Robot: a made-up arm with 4 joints. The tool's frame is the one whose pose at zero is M.
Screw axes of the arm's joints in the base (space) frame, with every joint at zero. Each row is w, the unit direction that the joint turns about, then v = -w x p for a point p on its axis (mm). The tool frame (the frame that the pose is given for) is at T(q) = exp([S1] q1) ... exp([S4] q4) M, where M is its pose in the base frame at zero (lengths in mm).
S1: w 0 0 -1 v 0 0 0
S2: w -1 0 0 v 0 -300 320
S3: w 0 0 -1 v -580 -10 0
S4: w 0 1 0 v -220 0 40
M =
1 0 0 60
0 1 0 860
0 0 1 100
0 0 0 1
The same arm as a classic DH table. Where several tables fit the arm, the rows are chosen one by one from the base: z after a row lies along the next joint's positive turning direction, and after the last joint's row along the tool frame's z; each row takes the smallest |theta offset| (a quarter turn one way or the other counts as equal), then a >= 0, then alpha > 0; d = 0 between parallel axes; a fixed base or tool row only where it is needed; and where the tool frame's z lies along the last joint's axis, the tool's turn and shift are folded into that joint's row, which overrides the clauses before.
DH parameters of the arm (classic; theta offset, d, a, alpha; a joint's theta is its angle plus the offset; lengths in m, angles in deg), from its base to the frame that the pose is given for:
base (fixed): 0 0 0 180
joint 1: -90 -0.3 0.32 90
joint 2: 0 0.01 0.26 -90
joint 3: 90 0.08 0.05 90
joint 4: 0 0.28 0.02 90
tool (fixed): 0 -0.12 0 0

